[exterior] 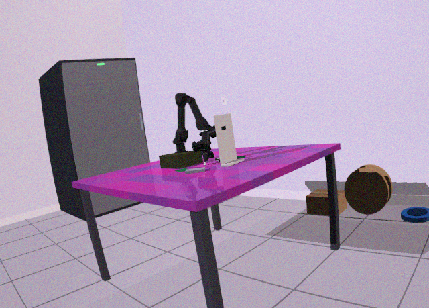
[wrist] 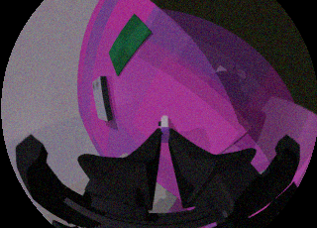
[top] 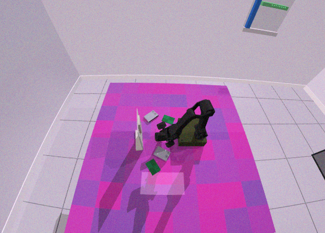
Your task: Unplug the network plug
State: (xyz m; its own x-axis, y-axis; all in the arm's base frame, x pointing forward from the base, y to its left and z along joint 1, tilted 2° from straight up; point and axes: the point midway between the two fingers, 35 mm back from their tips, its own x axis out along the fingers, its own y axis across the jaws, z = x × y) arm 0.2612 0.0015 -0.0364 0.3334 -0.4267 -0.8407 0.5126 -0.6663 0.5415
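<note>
Now: the pale network plug 1 cm to the right of my gripper tip. From my gripper tip the other things lie so: green card: 3 cm ahead, 26 cm to the left, 2 cm below; then marked square: 2 cm below; then upright white panel: 15 cm ahead, 6 cm to the left, 11 cm above.
</note>
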